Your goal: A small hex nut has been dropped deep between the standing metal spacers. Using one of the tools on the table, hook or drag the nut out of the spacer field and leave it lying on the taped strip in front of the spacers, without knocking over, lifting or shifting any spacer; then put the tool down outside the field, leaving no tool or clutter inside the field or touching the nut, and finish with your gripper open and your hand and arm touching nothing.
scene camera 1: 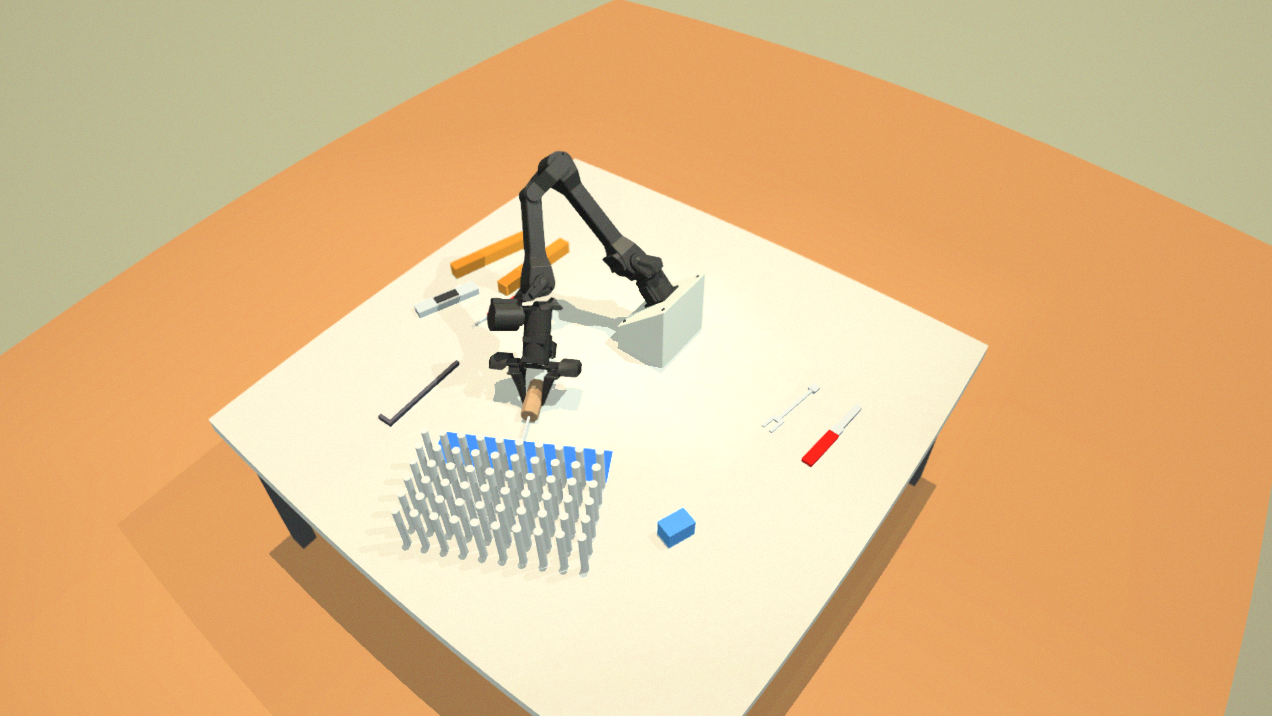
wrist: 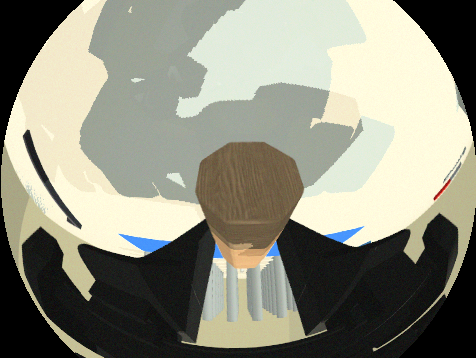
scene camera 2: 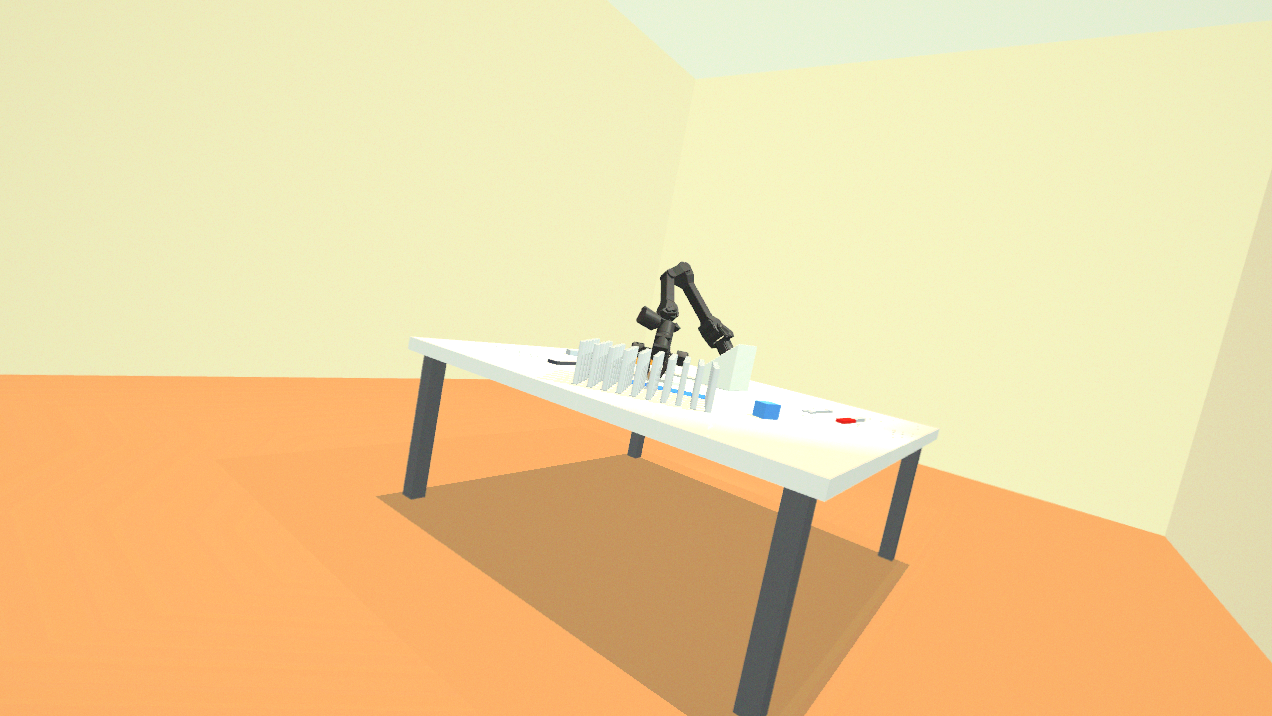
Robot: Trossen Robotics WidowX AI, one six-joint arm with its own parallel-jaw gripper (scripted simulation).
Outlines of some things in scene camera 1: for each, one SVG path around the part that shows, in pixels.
My gripper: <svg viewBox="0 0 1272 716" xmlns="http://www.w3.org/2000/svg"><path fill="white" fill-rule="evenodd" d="M523 330L522 357L514 358L513 353L498 351L490 357L489 369L503 370L508 366L506 375L511 376L522 404L526 397L527 368L546 370L547 374L544 376L541 405L544 407L554 380L558 380L560 377L577 378L582 372L582 363L578 359L563 358L560 362L549 361L550 358L556 358L557 343L552 340L551 332L534 333Z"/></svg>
A grey tool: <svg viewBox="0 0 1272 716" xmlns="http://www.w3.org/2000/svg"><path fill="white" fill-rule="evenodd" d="M479 288L471 281L414 304L414 310L422 318L480 294Z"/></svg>
